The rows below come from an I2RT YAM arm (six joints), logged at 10 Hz.
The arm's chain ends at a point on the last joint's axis. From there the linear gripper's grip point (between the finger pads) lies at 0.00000 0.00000 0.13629 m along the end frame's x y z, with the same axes.
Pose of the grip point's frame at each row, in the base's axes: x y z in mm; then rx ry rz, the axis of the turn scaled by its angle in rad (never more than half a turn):
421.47 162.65 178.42 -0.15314 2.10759 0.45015
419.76 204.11 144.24 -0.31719 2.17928 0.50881
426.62 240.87 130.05 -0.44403 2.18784 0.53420
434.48 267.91 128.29 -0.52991 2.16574 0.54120
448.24 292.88 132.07 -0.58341 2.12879 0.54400
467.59 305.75 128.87 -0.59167 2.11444 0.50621
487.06 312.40 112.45 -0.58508 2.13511 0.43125
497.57 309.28 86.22 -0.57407 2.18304 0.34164
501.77 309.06 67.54 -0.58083 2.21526 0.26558
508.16 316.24 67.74 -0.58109 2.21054 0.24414
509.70 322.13 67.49 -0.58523 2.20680 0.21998
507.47 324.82 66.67 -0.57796 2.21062 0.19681
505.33 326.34 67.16 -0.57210 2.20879 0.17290
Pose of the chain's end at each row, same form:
314.11 111.52 245.01 -0.15314 2.10759 0.45015
325.41 140.95 219.64 -0.31719 2.17928 0.50881
339.56 170.86 208.12 -0.44403 2.18784 0.53420
350.41 193.88 205.92 -0.52991 2.16574 0.54120
364.61 215.91 207.29 -0.58341 2.12879 0.54400
381.45 231.12 203.61 -0.59167 2.11444 0.50621
398.15 244.74 190.51 -0.58508 2.13511 0.43125
407.40 251.09 170.24 -0.57407 2.18304 0.34164
411.20 258.38 155.88 -0.58083 2.21526 0.26558
416.40 267.34 155.85 -0.58109 2.21054 0.24414
416.91 275.16 155.57 -0.58523 2.20680 0.21998
413.83 280.33 155.13 -0.57796 2.21062 0.19681
410.47 284.19 155.47 -0.57210 2.20879 0.17290

